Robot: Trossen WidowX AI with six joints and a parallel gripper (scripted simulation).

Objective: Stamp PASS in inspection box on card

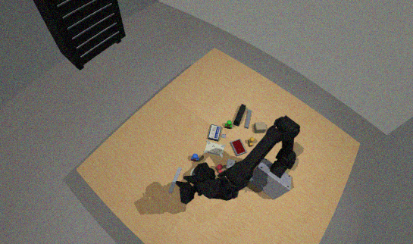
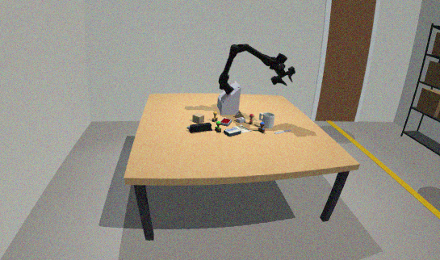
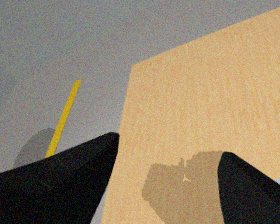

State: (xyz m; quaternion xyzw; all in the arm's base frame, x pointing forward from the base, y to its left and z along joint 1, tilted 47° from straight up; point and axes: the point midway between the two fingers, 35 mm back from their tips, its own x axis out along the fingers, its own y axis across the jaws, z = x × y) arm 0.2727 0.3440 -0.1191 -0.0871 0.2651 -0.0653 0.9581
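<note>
Right now the green-knobbed stamp is 47 cm to the right of my gripper tip, 29 cm below it and 6 cm ahead of it. Round my gripper tip: grey mug (28 cm below, 13 cm to the right, 1 cm behind); then blue stamp (29 cm below, 20 cm to the right, 8 cm ahead); then ruler (31 cm below, 9 cm ahead, 4 cm to the right).
</note>
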